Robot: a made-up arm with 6 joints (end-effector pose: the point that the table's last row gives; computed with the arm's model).
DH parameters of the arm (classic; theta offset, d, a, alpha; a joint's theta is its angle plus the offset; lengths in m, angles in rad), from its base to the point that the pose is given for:
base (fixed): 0 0.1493 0 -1.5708
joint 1: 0 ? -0.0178 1.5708
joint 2: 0 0.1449 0.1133 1.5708
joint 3: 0 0.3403 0.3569 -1.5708
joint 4: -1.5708 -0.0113 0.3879 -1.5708
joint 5: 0 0.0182 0.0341 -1.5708
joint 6: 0.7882 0 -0.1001 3.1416
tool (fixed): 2.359 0.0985 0 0
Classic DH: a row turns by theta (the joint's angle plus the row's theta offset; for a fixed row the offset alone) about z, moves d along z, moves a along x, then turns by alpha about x.
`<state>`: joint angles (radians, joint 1 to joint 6).
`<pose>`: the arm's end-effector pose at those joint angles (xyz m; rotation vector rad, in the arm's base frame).
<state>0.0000 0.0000 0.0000 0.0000 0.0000 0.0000</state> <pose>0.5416 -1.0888 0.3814 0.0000 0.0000 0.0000</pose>
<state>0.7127 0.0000 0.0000 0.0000 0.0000 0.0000</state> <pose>0.5615 -1.0888 -0.0292 0.0000 0.7127 0.0000</pose>
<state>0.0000 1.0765 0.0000 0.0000 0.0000 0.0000</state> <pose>0.8565 -0.2328 0.3814 0.0000 0.0000 1.0765</pose>
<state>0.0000 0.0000 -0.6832 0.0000 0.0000 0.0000</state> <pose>0.4965 -1.0888 0.0802 0.0000 0.6832 0.0000</pose>
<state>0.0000 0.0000 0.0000 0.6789 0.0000 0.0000</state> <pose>0.7425 -0.9549 0.3814 0.0000 0.0000 0.6789</pose>
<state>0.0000 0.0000 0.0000 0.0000 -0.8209 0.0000</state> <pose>0.5416 -1.0284 0.3233 -0.8209 0.0000 0.0000</pose>
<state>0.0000 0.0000 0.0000 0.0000 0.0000 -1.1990</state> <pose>0.4306 -1.0676 0.3814 0.0000 0.0000 1.1990</pose>
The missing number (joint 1, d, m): -0.3971
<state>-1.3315 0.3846 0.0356 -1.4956 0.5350 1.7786</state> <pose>-0.1253 -0.8409 0.2766 2.2892 -0.0090 -1.6771</pose>
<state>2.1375 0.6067 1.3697 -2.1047 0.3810 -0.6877</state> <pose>0.1114 -0.5350 -0.0381 0.0216 0.6447 -1.5083</pose>
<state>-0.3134 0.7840 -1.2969 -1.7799 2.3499 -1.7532</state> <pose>0.0540 -0.5055 0.3955 -0.0340 -1.3979 0.9624</pose>
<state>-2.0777 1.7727 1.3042 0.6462 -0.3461 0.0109</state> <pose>-0.8960 -0.0823 0.1909 1.0610 1.5625 -1.4393</pose>
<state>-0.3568 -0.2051 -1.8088 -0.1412 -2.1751 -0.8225</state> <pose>-0.1723 -1.0496 -0.0648 -1.2236 1.7927 1.8845</pose>
